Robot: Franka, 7 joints.
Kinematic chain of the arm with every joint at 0, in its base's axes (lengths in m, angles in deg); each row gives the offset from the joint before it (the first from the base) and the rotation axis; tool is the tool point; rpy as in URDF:
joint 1: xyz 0 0 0.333 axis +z
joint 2: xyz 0 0 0 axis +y
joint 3: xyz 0 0 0.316 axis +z
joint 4: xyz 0.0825 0 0 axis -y
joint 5: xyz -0.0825 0 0.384 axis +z
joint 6: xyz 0 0 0 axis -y
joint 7: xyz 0.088 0 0 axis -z
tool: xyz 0 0 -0.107 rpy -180 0 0
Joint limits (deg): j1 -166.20..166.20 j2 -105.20..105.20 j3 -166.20..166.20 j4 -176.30..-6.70 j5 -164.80..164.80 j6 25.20..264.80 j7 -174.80..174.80
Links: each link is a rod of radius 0.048 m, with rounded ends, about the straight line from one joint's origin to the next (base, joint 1, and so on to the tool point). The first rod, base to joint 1, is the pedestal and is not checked.
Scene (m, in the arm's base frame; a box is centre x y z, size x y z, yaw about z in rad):
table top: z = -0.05
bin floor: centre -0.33 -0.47 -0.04 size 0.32 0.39 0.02 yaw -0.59
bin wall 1: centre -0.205 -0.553 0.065 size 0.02 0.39 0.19 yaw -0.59
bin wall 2: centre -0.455 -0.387 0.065 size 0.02 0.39 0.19 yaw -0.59
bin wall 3: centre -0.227 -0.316 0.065 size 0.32 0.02 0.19 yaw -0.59
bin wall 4: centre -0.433 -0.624 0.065 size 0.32 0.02 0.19 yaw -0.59
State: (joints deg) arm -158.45 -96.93 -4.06 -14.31 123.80 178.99 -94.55
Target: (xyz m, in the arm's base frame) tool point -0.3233 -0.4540 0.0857
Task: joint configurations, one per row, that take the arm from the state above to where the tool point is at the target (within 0.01 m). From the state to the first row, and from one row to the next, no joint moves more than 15 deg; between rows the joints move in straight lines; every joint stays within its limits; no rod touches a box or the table.
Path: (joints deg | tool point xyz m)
1: -155.79 -82.75 -2.44 -23.31 124.93 178.87 -94.55 | 0.6460 0.3791 0.6733
2: -153.13 -68.56 -0.81 -32.32 126.06 178.74 -94.55 | 0.4855 0.3286 0.9029
3: -150.46 -54.38 0.81 -41.32 127.20 178.62 -94.55 | 0.2735 0.2269 1.0582
4: -147.80 -40.19 2.44 -50.33 128.33 178.50 -94.55 | 0.0434 0.0839 1.1200
5: -145.14 -26.01 4.06 -59.33 129.46 178.38 -94.55 | -0.1700 -0.0812 1.0827
6: -142.48 -11.83 5.68 -68.33 130.59 178.25 -94.55 | -0.3370 -0.2444 0.9553
7: -139.82 2.36 7.31 -77.34 131.72 178.13 -94.55 | -0.4377 -0.3808 0.7594
8: -137.15 16.54 8.93 -86.34 132.86 178.01 -94.55 | -0.4639 -0.4686 0.5261
9: -134.49 30.73 10.55 -95.34 133.99 177.89 -94.55 | -0.4206 -0.4940 0.2904
10: -131.83 44.91 12.18 -104.35 135.12 177.76 -94.55 | -0.3233 -0.4540 0.0857

